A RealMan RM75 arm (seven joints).
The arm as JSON. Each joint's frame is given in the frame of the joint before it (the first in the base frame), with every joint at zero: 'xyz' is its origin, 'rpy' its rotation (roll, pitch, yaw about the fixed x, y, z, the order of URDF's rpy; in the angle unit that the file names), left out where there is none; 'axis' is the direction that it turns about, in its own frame. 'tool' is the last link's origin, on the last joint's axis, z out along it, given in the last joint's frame.
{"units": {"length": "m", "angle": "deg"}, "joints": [
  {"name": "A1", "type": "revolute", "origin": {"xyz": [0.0, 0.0, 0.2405]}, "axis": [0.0, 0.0, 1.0]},
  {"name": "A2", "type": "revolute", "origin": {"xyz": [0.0, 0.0, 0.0]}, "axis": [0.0, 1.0, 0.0]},
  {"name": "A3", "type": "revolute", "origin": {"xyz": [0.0, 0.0, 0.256]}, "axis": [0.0, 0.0, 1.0]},
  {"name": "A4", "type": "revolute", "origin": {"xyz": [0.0, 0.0, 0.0]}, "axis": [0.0, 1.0, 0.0]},
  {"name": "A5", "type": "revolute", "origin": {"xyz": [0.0, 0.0, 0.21]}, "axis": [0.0, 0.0, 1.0]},
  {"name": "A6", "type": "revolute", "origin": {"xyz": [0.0, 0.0, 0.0]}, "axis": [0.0, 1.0, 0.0]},
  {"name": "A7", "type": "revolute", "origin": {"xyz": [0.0, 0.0, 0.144]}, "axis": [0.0, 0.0, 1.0]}
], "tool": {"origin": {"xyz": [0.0, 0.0, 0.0]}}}
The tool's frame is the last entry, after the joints.
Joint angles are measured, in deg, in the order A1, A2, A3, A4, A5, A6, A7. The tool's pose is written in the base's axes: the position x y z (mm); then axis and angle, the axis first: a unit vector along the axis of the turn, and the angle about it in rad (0 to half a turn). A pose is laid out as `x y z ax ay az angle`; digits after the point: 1 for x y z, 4 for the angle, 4 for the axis.
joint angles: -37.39 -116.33 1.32 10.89 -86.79 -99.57 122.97
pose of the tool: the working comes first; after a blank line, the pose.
Where each joint sits with the arm in this pose, in the base's axes (m; each line is computed from the numbers above, not from the rounded line before):
A1: 0.0000 0.0000 0.2405
A2: 0.0000 0.0000 0.2405
A3: -0.1823 0.1393 0.1270
A4: -0.1823 0.1393 0.1270
A5: -0.3426 0.2630 0.0710
A6: -0.3426 0.2630 0.0710
A7: -0.2355 0.3592 0.0668
the tool: -0.2355 0.3592 0.0668

-235.5 359.2 66.8 -0.7456 -0.1649 -0.6456 2.4418
